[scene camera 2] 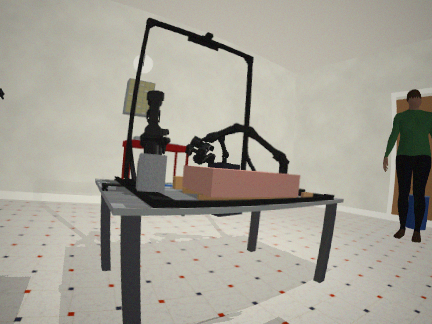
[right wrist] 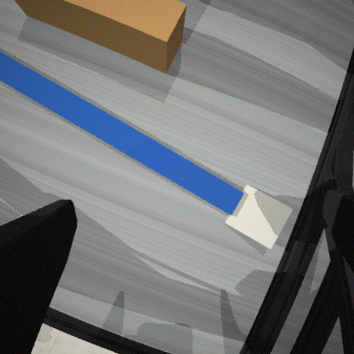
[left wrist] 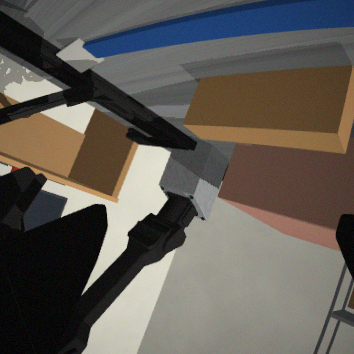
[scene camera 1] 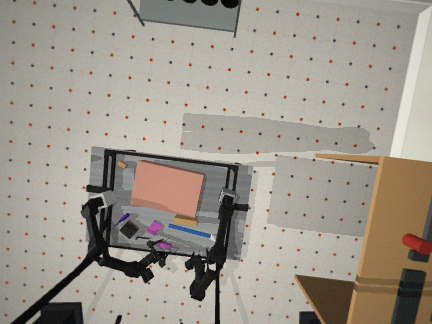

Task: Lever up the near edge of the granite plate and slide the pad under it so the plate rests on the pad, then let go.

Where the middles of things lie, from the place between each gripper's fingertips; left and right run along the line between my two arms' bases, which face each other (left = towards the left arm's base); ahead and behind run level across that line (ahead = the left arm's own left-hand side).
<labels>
Now: the granite plate point(scene camera 1: 158, 186) 370 mm ahead of my left hand and 90 mm below it.
Now: right hand 41 cm short of the granite plate, 22 cm to the right of it and 10 cm above it.
</labels>
